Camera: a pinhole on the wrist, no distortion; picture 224 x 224 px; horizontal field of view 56.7 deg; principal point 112.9 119.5 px. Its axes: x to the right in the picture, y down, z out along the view. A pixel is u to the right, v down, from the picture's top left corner.
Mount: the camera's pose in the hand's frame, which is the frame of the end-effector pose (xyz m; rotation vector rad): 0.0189 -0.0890 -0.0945 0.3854 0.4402 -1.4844
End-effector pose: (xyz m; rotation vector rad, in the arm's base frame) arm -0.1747 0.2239 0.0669 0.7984 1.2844 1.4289
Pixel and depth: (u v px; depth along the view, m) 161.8 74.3 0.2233
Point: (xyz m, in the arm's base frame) -0.0409 0.2088 -0.1561
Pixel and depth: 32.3 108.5 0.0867
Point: -0.1560 0.2312 -0.0366
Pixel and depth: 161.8 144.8 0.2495
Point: -0.0424 0.2894 -0.1779
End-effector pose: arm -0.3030 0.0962 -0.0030 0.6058 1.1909 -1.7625
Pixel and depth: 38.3 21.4 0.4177
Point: -0.3539 -0.1263 0.3538
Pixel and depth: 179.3 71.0 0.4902
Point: -0.6674 -0.0397 0.3771
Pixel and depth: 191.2 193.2 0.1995
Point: -0.5675 0.0548 0.0506
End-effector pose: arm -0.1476 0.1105 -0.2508 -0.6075 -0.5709 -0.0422
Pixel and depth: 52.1 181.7 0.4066
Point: -0.2091 0.1502 0.1382
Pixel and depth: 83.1 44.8 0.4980
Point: -0.5093 0.0616 0.0808
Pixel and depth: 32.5 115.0 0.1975
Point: -0.2113 0.0748 -0.0980
